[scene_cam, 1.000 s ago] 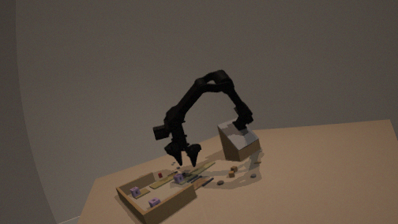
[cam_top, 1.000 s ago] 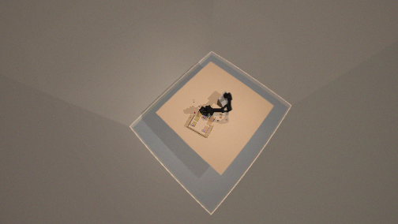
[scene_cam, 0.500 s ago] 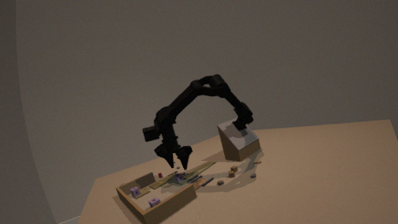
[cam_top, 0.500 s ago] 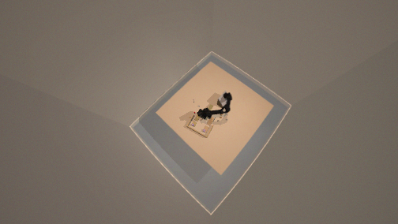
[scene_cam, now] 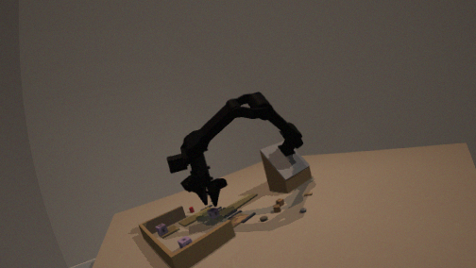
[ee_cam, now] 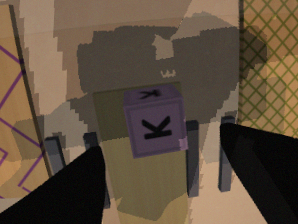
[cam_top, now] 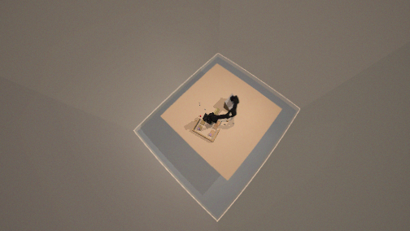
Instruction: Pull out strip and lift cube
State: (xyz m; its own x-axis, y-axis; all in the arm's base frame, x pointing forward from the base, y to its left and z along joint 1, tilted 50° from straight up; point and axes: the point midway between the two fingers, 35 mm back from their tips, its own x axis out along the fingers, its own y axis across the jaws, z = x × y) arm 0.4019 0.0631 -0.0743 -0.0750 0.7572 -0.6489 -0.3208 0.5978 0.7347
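The pale olive strip is 100 mm behind my gripper tip, 20 mm to the right of it and 50 mm below it.
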